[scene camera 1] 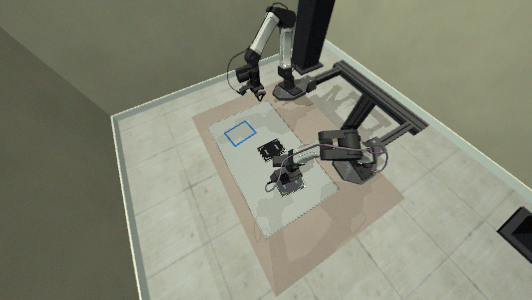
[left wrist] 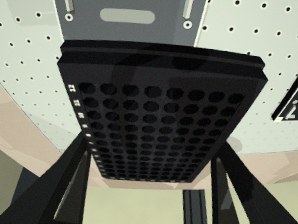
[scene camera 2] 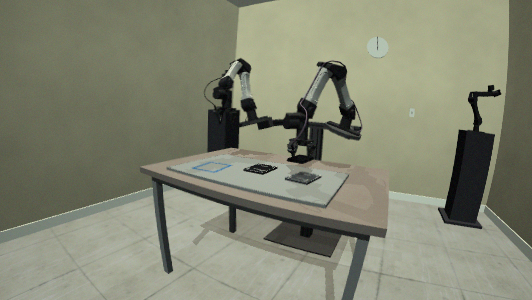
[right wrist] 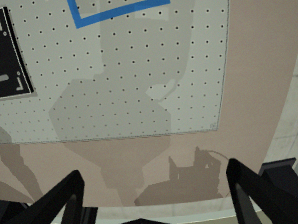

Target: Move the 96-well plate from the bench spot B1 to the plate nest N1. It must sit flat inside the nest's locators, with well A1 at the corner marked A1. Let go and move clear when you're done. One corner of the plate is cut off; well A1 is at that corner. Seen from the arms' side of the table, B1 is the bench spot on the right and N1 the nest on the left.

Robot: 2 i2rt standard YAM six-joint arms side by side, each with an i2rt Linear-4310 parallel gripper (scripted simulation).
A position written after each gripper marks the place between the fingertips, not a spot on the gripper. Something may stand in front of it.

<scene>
In view: the left gripper [left wrist: 153,135], the right gripper [right wrist: 153,173] and a black 96-well plate [left wrist: 155,112].
The right wrist view misses the black 96-well plate: it is out of frame.
</scene>
